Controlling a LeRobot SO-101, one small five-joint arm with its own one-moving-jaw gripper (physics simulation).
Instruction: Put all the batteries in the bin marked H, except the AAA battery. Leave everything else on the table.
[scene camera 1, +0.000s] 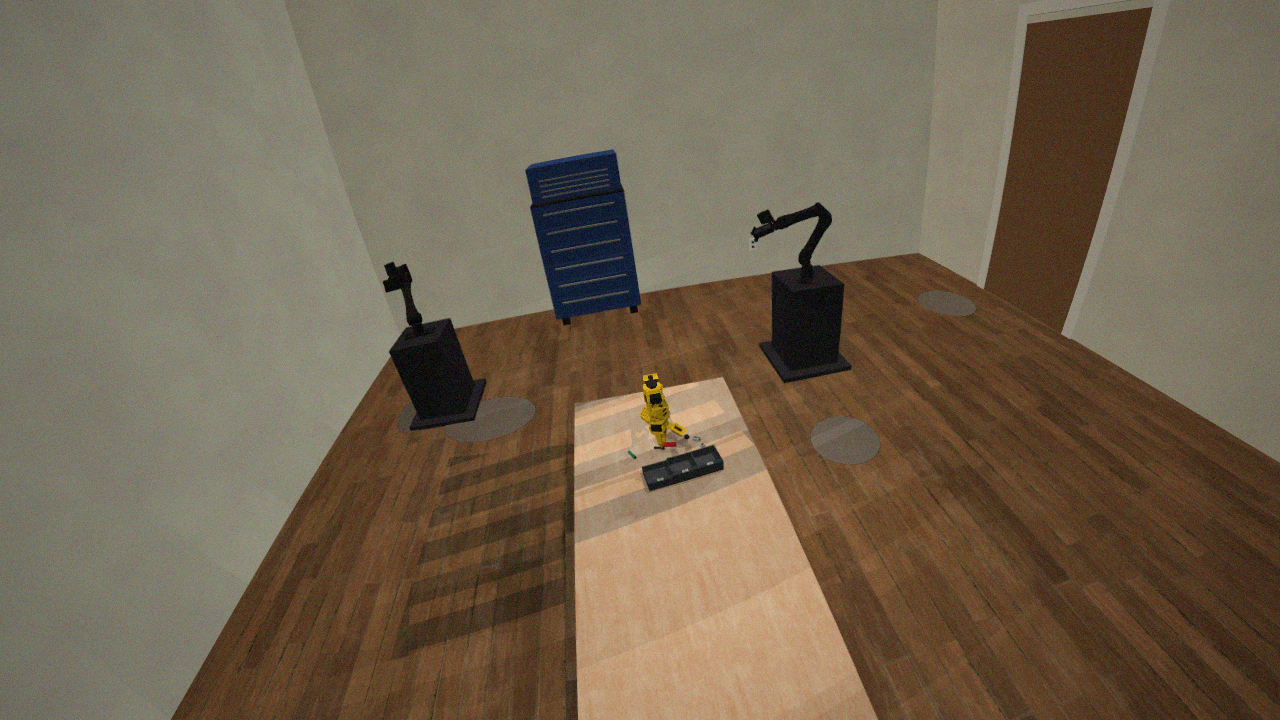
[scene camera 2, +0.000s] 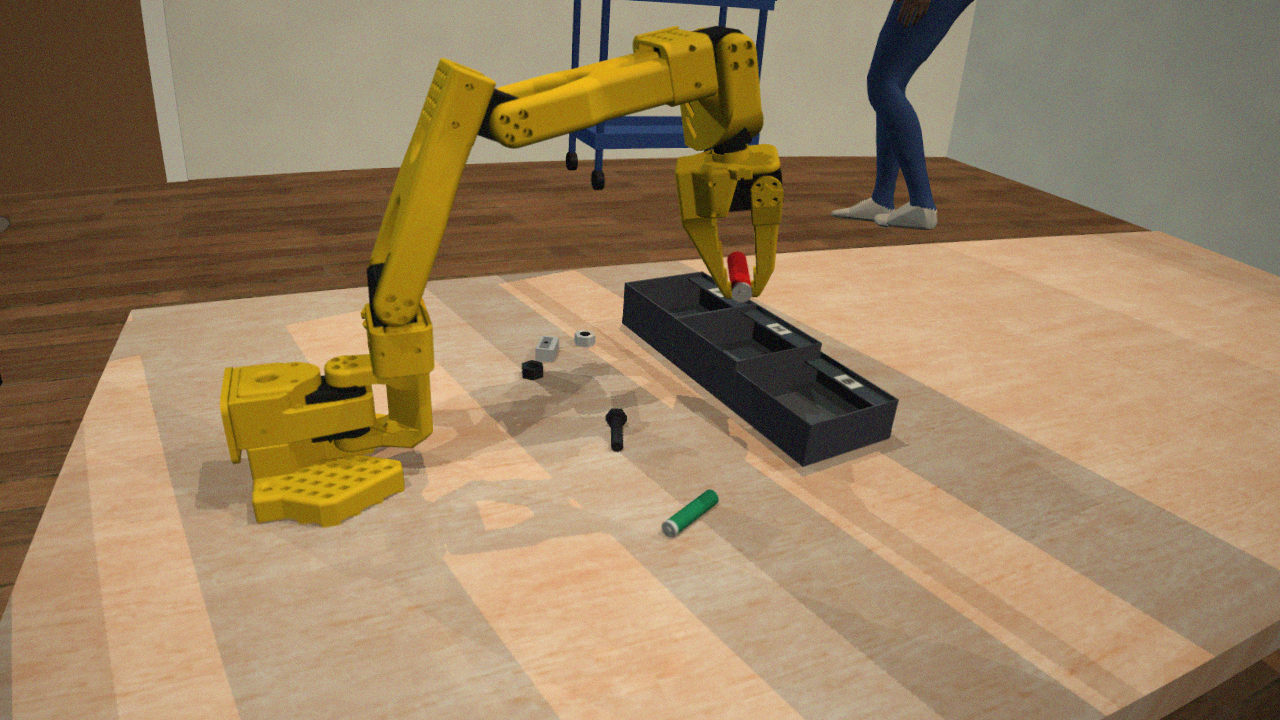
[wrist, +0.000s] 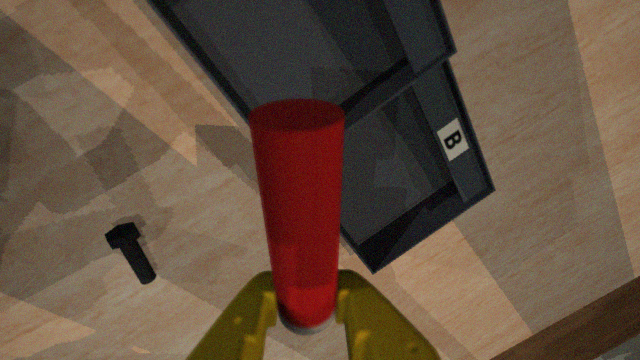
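Where they show: end effector, tool point: (scene camera 1: 663, 443) (scene camera 2: 731, 291) (wrist: 277, 291); arm's base, origin of the base link: (scene camera 2: 357, 467).
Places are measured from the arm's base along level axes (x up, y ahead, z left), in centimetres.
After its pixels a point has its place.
Observation:
My gripper (scene camera 2: 741, 293) @[x 9.5, y 25.5, z 0.1 cm] (wrist: 306, 300) @[x 9.5, y 25.5, z 0.1 cm] is shut on a red battery (scene camera 2: 737, 271) @[x 10.6, y 26.4, z 1.0 cm] (wrist: 300, 200) @[x 10.9, y 27.2, z 2.7 cm], with both jaws against its sides near its silver end. The battery is held in the air above the dark three-compartment tray (scene camera 1: 684, 478) @[x 1.3, y 34.6, z 4.6 cm] (scene camera 2: 716, 374) @[x 1.8, y 26.4, z 2.3 cm] (wrist: 420, 237) @[x 3.1, y 31.2, z -7.6 cm]. I cannot tell which compartment is directly below it. The end compartment in the wrist view carries the label B (wrist: 453, 140) @[x 2.8, y 34.6, z -3.1 cm]; the other labels are not legible, so bin H cannot be told apart. A slim green battery (scene camera 1: 631, 454) @[x 0.8, y 18.4, z -11.0 cm] (scene camera 2: 690, 513) @[x 0.9, y 17.8, z -11.4 cm] lies on the table, near the B end of the tray.
A black bolt (scene camera 2: 616, 429) @[x 0.9, y 17.0, z -1.5 cm] (wrist: 132, 252) @[x 0.9, y 17.5, z -0.7 cm] lies between the arm's base (scene camera 2: 331, 490) @[x 1.7, y -1.7, z -4.5 cm] and the tray. A black nut (scene camera 2: 532, 369) @[x 0.8, y 13.8, z 8.5 cm], a grey block (scene camera 2: 547, 348) @[x 1.0, y 15.9, z 11.4 cm] and a light nut (scene camera 2: 584, 338) @[x 0.8, y 19.6, z 13.0 cm] lie farther back on the table (scene camera 1: 698, 608) @[x 0.0, y 79.3, z -0.1 cm].

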